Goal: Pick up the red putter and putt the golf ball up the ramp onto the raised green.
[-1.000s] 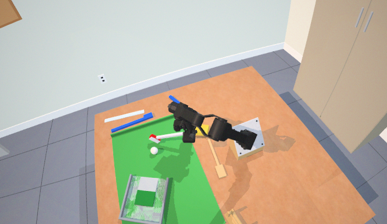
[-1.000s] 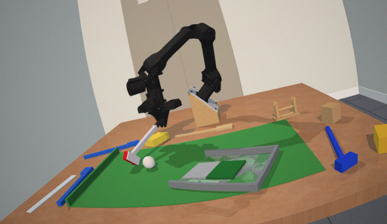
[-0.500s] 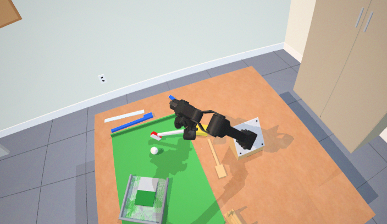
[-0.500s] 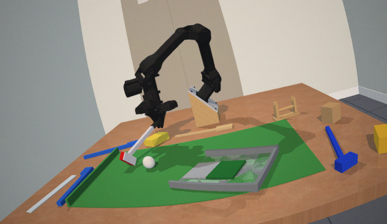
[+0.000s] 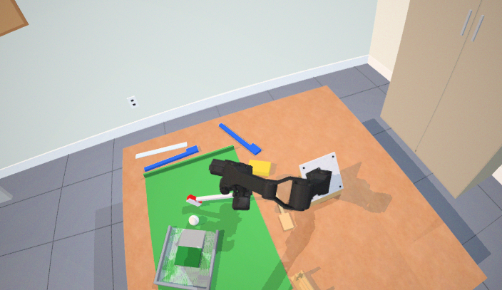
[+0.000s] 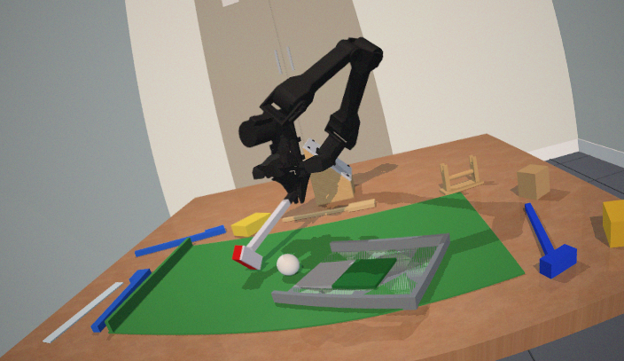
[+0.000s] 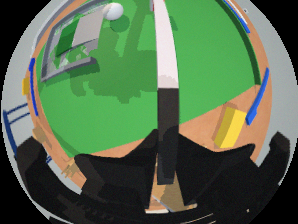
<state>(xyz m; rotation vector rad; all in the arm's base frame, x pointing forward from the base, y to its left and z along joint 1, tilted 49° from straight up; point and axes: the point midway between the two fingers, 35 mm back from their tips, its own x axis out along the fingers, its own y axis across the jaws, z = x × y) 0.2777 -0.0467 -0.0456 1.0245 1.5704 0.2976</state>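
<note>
Right now my gripper tip is 110 mm short of the red putter and 50 mm to the left of it. Also, from my gripper tip: white golf ball (230 mm ahead, 20 mm to the right, 50 mm below); then green mat (200 mm ahead, 10 mm to the left, 80 mm below); then yellow block (120 mm behind, 160 mm to the right, 60 mm below).
</note>
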